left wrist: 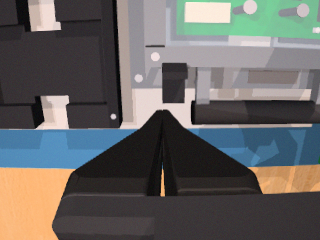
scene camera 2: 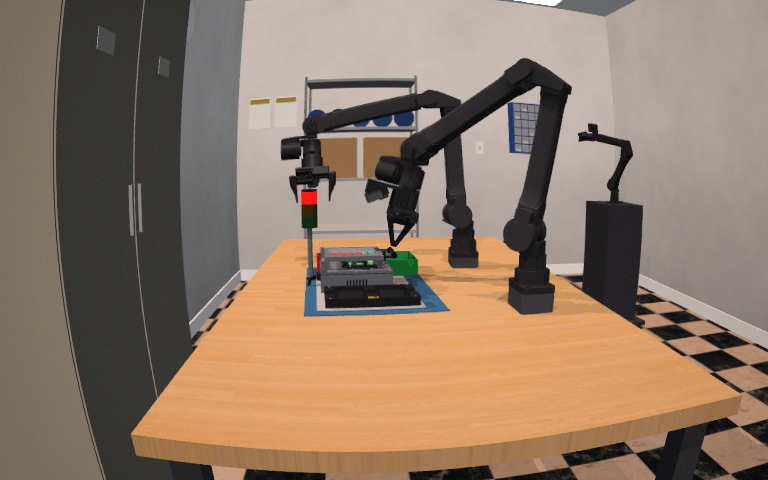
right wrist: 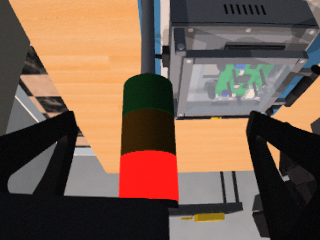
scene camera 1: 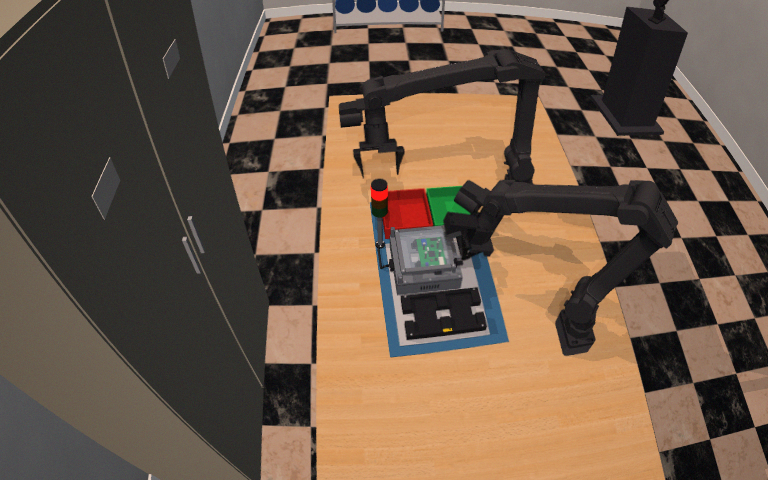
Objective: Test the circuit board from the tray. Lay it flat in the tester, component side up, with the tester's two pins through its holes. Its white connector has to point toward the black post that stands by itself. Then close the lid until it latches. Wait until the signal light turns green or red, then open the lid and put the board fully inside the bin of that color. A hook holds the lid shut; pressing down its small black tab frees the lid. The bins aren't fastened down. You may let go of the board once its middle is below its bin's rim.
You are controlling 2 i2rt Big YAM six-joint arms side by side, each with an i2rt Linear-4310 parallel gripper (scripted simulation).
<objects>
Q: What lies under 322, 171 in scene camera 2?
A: The right gripper.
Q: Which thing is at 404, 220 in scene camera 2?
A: The left gripper.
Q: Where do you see a grey tester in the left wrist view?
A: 52, 65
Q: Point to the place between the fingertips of the right gripper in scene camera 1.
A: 380, 176
</objects>
